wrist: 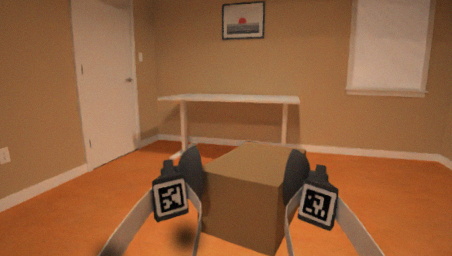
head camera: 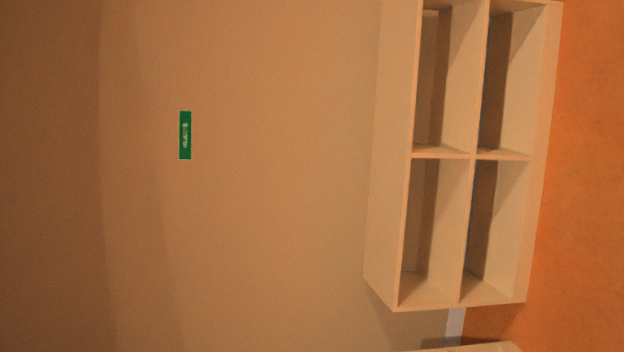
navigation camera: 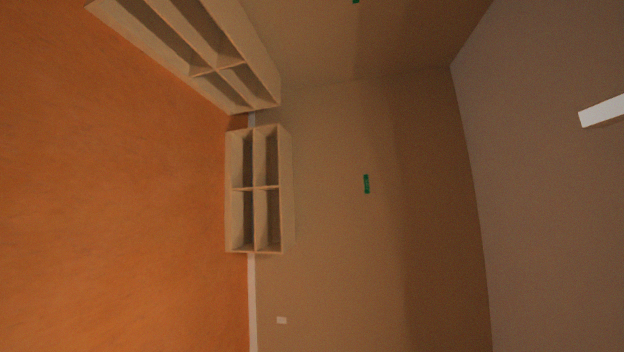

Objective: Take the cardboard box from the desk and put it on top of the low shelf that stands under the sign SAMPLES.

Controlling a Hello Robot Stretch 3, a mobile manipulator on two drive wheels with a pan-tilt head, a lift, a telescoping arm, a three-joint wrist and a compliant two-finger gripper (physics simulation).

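Frame: origin at the robot's base, x ahead, y left, z up, level; centimetres.
Seen in the pictures: gripper, between the fingertips: [wrist: 242, 167].
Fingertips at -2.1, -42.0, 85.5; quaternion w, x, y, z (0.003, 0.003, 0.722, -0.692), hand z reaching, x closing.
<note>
A point is followed by its place in that frame, as x, y, z.
My gripper [wrist: 242, 167] @[-2.1, -42.0, 85.5] is shut on the cardboard box [wrist: 239, 205] @[-1.9, -38.5, 84.2] in the wrist view, with a dark pad against each side. The box is held upright and slightly turned; an orange floor shows beneath it. The white desk [wrist: 235, 98] @[5.6, -268.7, 72.1] stands farther back. In the head camera view a low shelf [head camera: 392, 150] @[173.2, -12.4, 61.1] is at the right of the sideways picture, with a green sign [head camera: 185, 135] @[201.4, -18.3, 139.9] on the wall above it; its lettering is too blurred to read surely. The navigation view shows a low shelf [navigation camera: 287, 190] @[176.7, -16.7, 61.0] with a green sign [navigation camera: 366, 184] @[201.3, -18.8, 140.0] above it, also unreadable.
Another shelf [navigation camera: 260, 65] @[140.7, 90.8, 61.1] stands along the adjoining wall at the upper left of the navigation view. Part of a pale unit [head camera: 505, 346] @[176.5, 70.4, 5.5] shows at the head view's bottom edge. A white door [wrist: 105, 80] @[147.0, -263.7, 91.9], a picture [wrist: 243, 31] @[-2.0, -333.0, 152.3] and a window [wrist: 390, 45] @[-170.5, -298.6, 133.2] are in the wrist view.
</note>
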